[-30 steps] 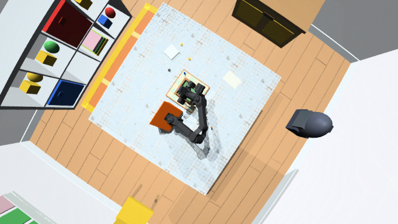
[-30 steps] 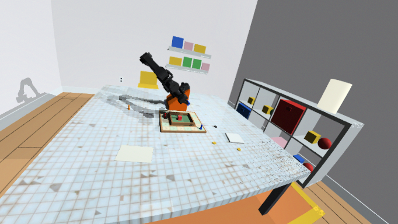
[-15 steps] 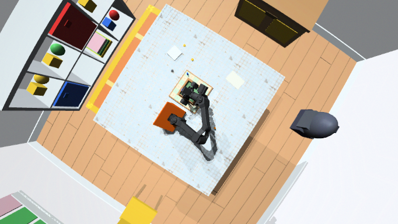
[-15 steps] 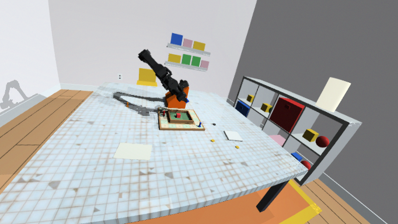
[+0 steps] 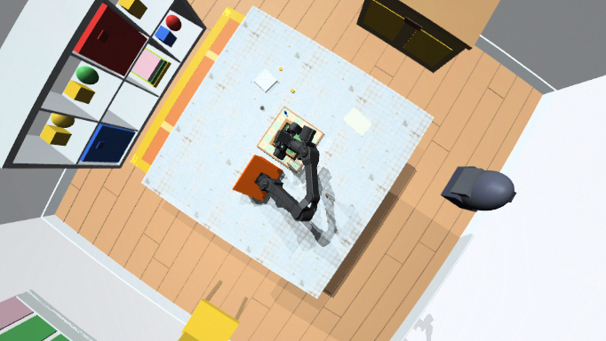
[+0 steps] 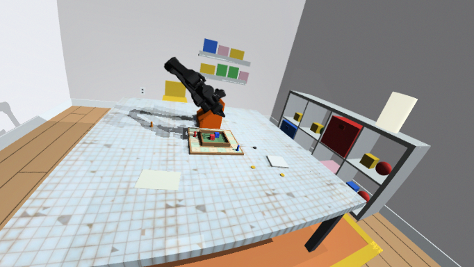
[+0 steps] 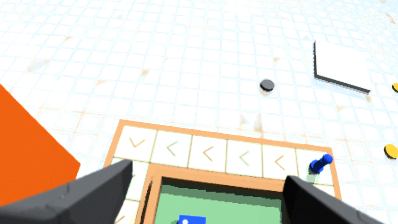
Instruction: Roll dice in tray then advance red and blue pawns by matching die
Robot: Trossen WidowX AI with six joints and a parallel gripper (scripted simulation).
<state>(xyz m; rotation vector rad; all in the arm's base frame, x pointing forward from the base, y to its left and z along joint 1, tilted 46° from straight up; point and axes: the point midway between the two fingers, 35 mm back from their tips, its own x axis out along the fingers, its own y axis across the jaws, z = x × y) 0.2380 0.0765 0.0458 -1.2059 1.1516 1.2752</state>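
My gripper tip is now 1 cm short of the red pawn, 15 cm to the left of it and 13 cm above it. Round my gripper tip: blue die (1 cm to the right, 13 cm below); then red die (3 cm ahead, 5 cm to the right, 13 cm below); then blue pawn (14 cm ahead, 8 cm to the left, 13 cm below).
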